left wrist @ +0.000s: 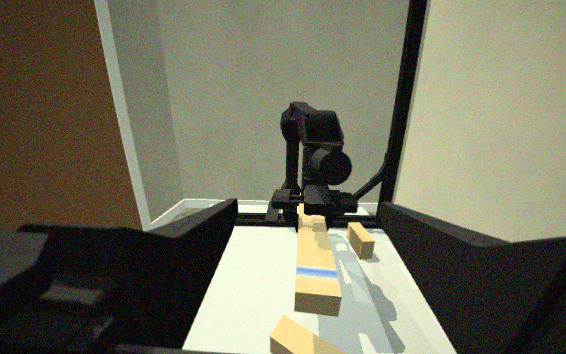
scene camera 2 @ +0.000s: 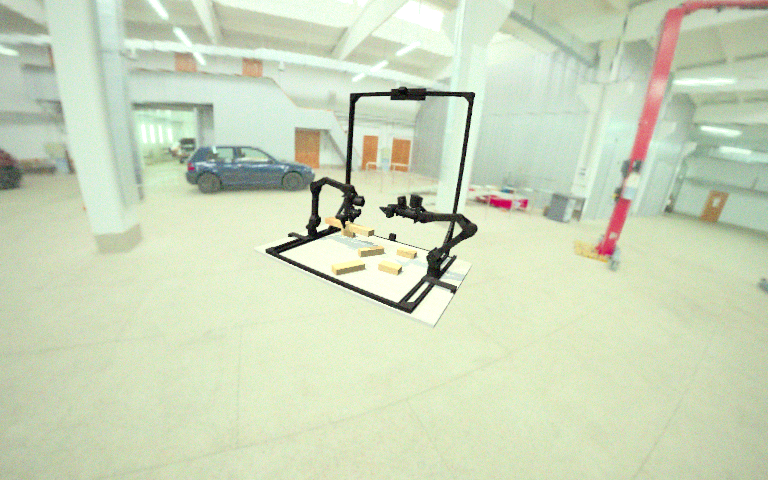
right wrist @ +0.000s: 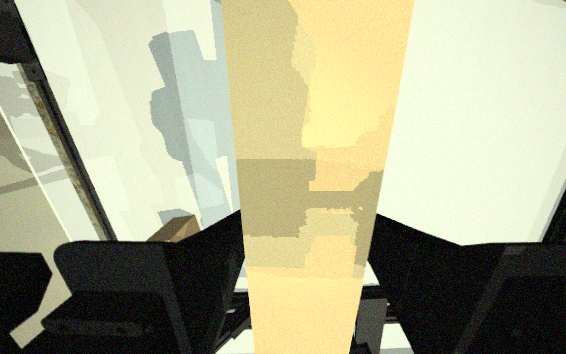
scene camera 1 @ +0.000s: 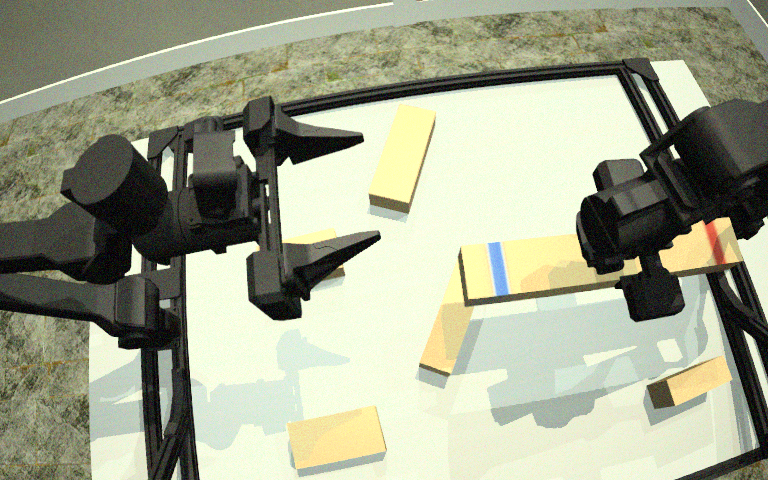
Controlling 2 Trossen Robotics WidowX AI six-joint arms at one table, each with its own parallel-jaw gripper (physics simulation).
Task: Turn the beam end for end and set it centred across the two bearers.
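Frame: origin at the left arm's base, x ahead, y right, z down, level; centimetres.
Seen in the pictures: left gripper, fingertip midpoint: [left wrist: 308,206] [scene camera 2: 383,206] [scene camera 1: 371,183]; right gripper, fingertip midpoint: [left wrist: 311,232] [scene camera 2: 347,227] [right wrist: 301,211]; left arm's base at its link origin: [scene camera 2: 433,275] [scene camera 1: 161,329]; right arm's base at its link origin: [left wrist: 289,218] [scene camera 2: 312,236].
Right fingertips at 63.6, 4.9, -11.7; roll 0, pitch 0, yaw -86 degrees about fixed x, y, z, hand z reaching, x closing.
Offsets run from my right fingertips to a thing's middle, as dx, dy, dz.
The beam {-0.6, +0.0, -1.2} [scene camera 1: 543,266] [scene camera 2: 360,229] [left wrist: 315,250] [right wrist: 320,100] is a long pale wooden bar, held above the table. In scene camera 1 its blue-striped end points left and its red-striped end right. My right gripper [scene camera 1: 634,240] [right wrist: 301,211] is shut on it near mid-length; its arm hides part of the beam. My left gripper [scene camera 1: 370,185] is open and empty, to the left of the beam's blue end. Plain wooden blocks lie about; I cannot tell which two are the bearers. One block {-19.8, -0.3, +11.4} [scene camera 1: 444,339] [scene camera 2: 370,251] lies partly under the blue end in scene camera 1.
A long block {-22.0, -27.1, +11.7} [scene camera 1: 402,158] [scene camera 2: 348,267] lies at the top centre in scene camera 1. A block {-38.4, +13.9, +11.7} [scene camera 1: 336,438] lies lower left, another {+12.5, +17.7, +10.4} [scene camera 1: 690,384] [left wrist: 361,241] lower right, and one {-40.2, -12.2, +11.7} [scene camera 2: 389,267] is partly behind my left gripper in scene camera 1. A black frame [scene camera 1: 453,83] borders the table.
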